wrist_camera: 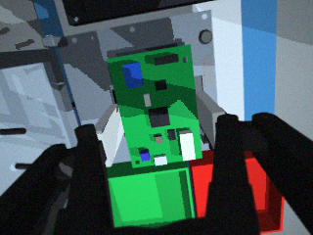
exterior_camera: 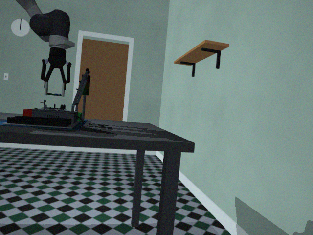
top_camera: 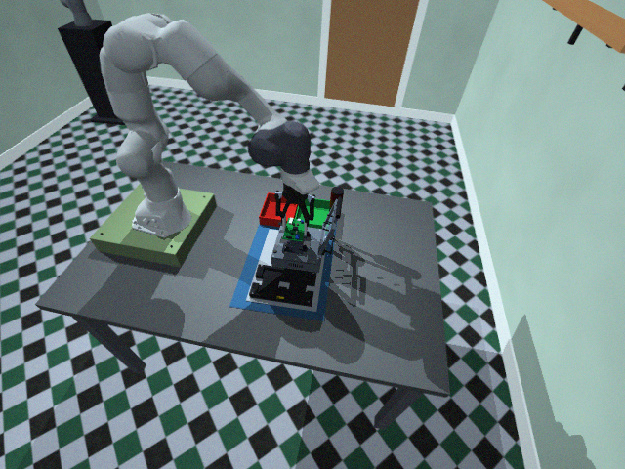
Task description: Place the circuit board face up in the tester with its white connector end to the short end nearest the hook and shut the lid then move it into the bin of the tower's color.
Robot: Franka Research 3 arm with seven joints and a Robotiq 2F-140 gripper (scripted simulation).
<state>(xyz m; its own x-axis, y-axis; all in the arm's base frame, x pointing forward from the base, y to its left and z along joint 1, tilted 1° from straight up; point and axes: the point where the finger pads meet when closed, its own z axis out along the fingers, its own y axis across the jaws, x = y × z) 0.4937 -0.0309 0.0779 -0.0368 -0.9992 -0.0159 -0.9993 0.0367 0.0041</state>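
Right now the tester plate is 80 mm below my hand, 10 mm to the left of it and 10 mm ahead of it. Also, from my hand: tester lid (120 mm ahead, 30 mm above); black latch hook (70 mm below, 60 mm to the left, 60 mm behind); green circuit board (20 mm below).
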